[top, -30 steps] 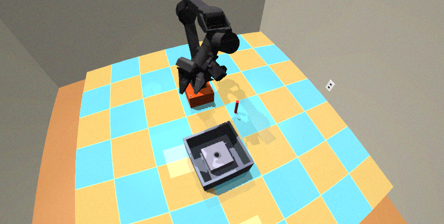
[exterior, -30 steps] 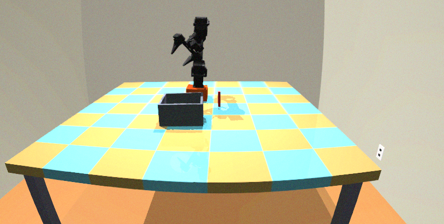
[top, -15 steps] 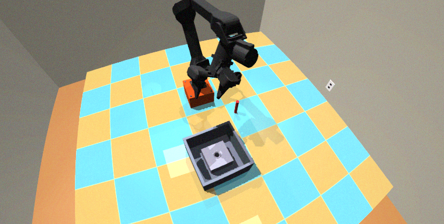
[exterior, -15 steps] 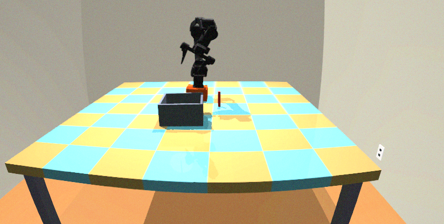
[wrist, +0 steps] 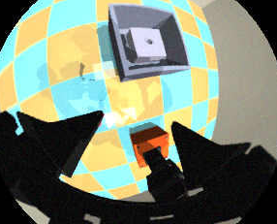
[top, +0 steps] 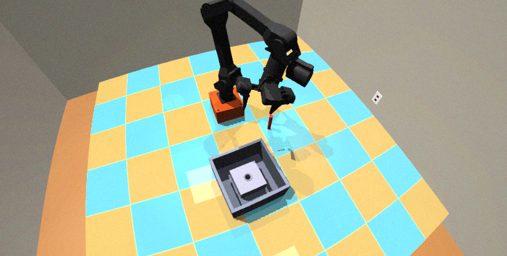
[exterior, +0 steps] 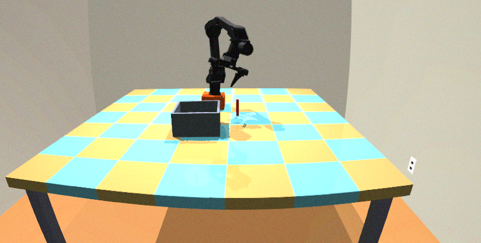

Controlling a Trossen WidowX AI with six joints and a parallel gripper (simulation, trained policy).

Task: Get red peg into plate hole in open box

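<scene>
My gripper tip is 12 cm above the red peg, 7 cm to the right of it and 1 cm past it. The rest, counted from my gripper tip: dark grey box: 16 cm ahead, 13 cm below, 11 cm to the right; pale grey plate: 16 cm ahead, 12 cm below, 11 cm to the right.
</scene>
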